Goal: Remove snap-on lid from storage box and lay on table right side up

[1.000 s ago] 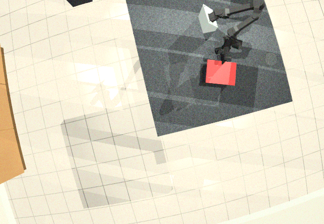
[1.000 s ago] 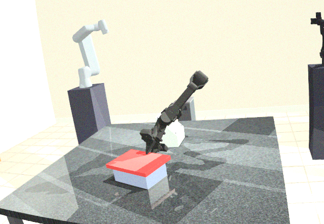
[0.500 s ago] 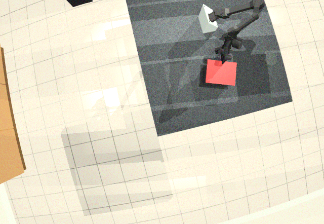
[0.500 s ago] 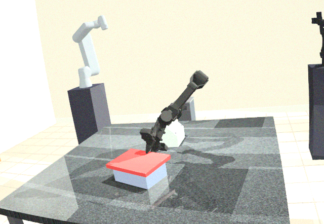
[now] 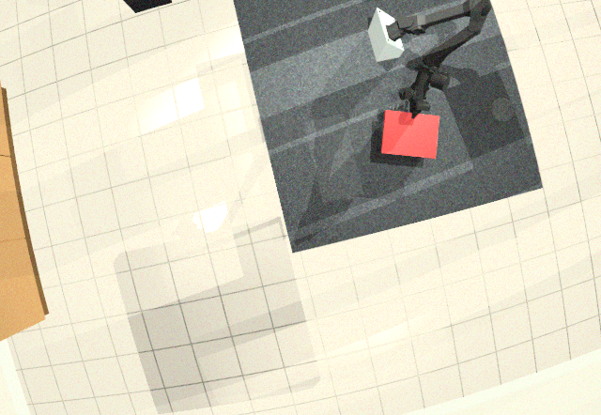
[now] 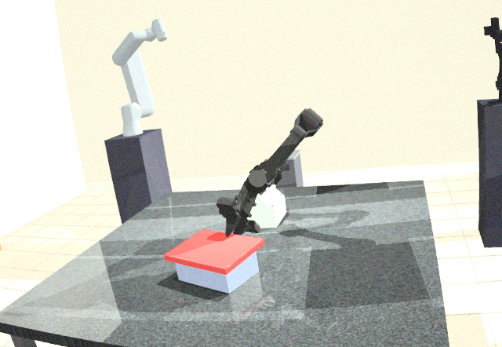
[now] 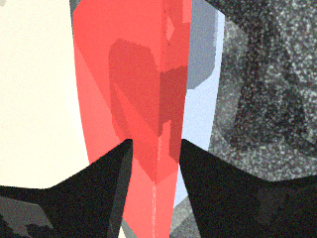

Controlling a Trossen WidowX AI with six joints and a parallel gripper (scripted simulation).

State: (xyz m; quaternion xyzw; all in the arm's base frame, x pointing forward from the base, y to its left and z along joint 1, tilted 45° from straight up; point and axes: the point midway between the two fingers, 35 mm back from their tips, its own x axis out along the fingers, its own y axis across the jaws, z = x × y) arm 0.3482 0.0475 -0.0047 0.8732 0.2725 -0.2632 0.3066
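The red lid lies 8 cm ahead of my gripper tip and 2 cm to the right of it. The rest, counted from my gripper tip: storage box 8 cm ahead, 5 cm below, 2 cm to the right.
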